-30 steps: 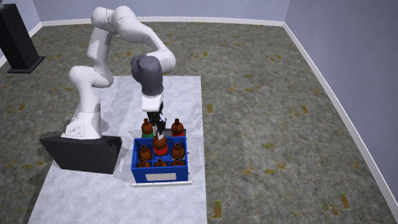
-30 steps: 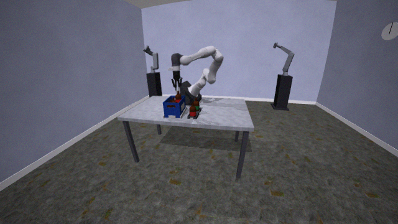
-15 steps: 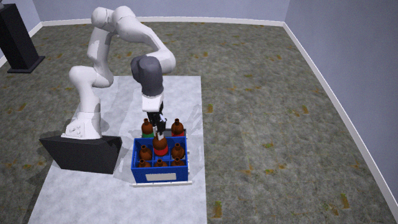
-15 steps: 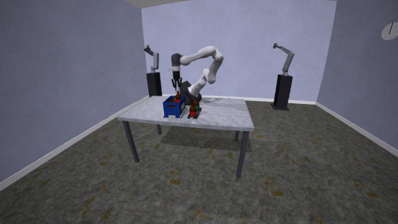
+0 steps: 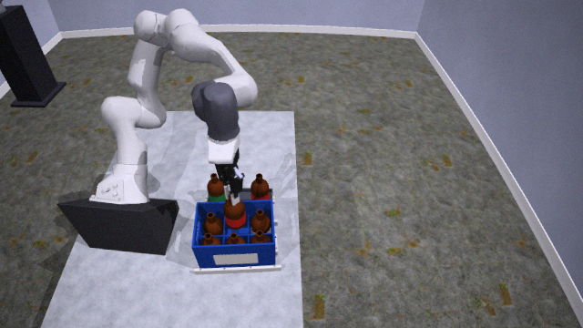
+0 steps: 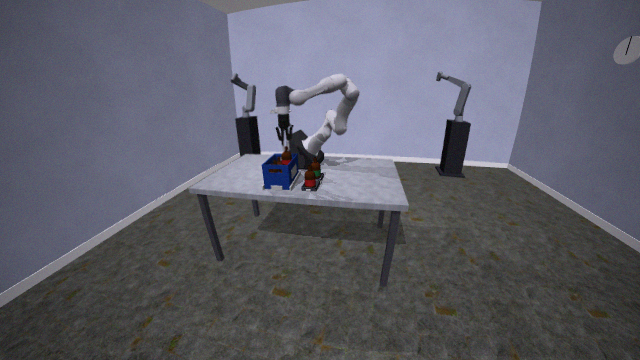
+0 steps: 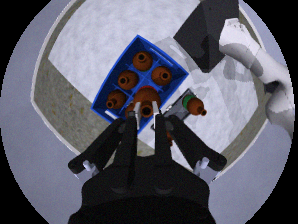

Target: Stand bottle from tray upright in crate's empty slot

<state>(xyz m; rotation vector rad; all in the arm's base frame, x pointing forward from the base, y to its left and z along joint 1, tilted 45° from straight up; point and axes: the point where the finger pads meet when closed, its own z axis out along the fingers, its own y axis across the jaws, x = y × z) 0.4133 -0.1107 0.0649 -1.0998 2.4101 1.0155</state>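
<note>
My gripper is now 90 mm above the bottle. From my hand the other things lie so: dark tray 20 mm behind, 180 mm to the left, 260 mm below; then crate 40 mm to the right, 190 mm below.
</note>
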